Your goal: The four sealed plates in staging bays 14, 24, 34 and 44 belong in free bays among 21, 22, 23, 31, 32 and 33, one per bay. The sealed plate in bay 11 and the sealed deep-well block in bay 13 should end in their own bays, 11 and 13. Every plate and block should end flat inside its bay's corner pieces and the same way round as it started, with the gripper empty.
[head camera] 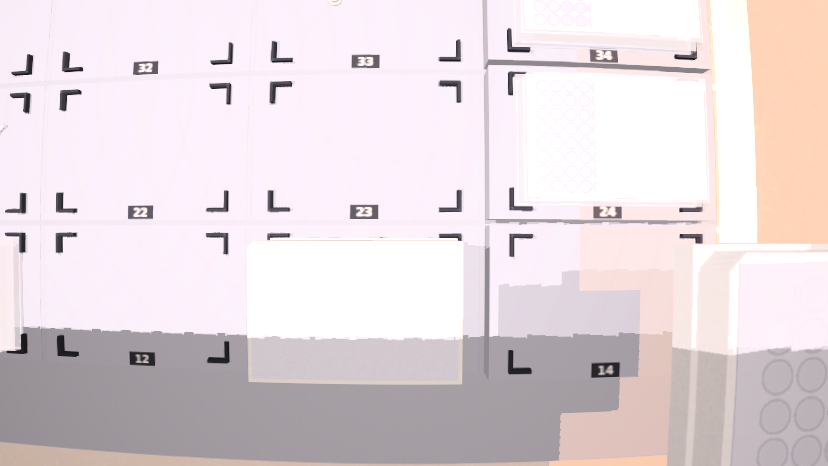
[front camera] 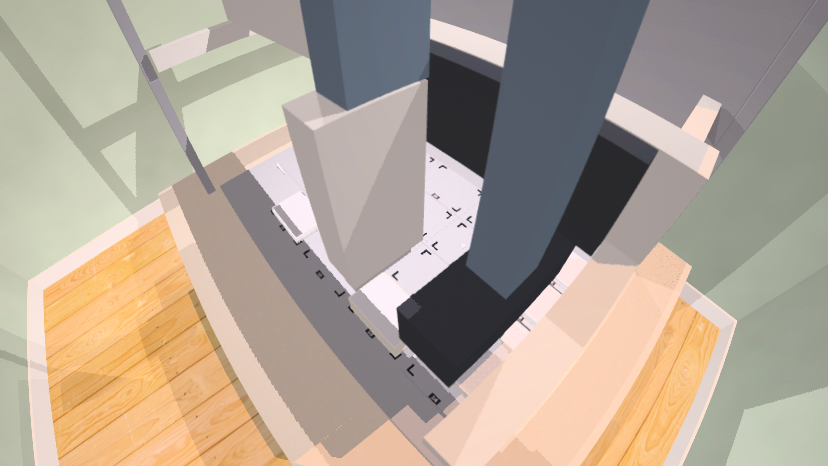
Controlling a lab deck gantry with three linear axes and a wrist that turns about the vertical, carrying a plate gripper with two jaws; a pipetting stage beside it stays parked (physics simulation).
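Frame: origin at the robot's base, x ahead, y left, z up, level; centimetres.
Where they show: robot's base, origin of its link: point(front camera: 272, 211).
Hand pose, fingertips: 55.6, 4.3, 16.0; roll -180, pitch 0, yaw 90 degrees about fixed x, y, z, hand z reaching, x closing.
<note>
Each offset is from my fingertips to the centre of the thing, as dx, dy, dz. "spot": to the spot under its first point.
My gripper point(front camera: 451, 324) has its dark body over the front right of the deck; its jaws are hidden. A sealed plate @(spot: -5.2, +2.5, +0.7) point(head camera: 770, 324) appears large and raised at the lower right of the head view, partly out of frame, held by the gripper. Bay 14 @(spot: +0.0, -4.6, -14.5) point(head camera: 605, 369) shows its corner pieces without a plate. Sealed plates sit in bay 24 @(spot: +1.3, +10.6, -13.1) point(head camera: 637, 138) point(front camera: 517, 333) and bay 34 @(spot: +1.6, +18.5, -13.1) point(head camera: 637, 20). The sealed deep-well block @(-16.4, +0.0, -13.9) point(head camera: 354, 289) point(front camera: 379, 298) stands in bay 13. The sealed plate in bay 11 @(spot: -43.0, -0.1, -15.2) point(head camera: 8, 295) point(front camera: 298, 215) shows in part. Bays 22 @(spot: -32.8, +6.1, -16.0) point(head camera: 140, 212) and 23 @(spot: -16.4, +6.1, -16.0) point(head camera: 363, 211) hold no plate.
The pale pipetting stage point(front camera: 376, 185) stands left of the gripper in the front view and hides part of the deck. A small white disc @(spot: -18.6, +21.1, -15.7) point(head camera: 334, 1) lies in bay 33. A pale wall point(front camera: 585, 364) runs along the deck's right side.
</note>
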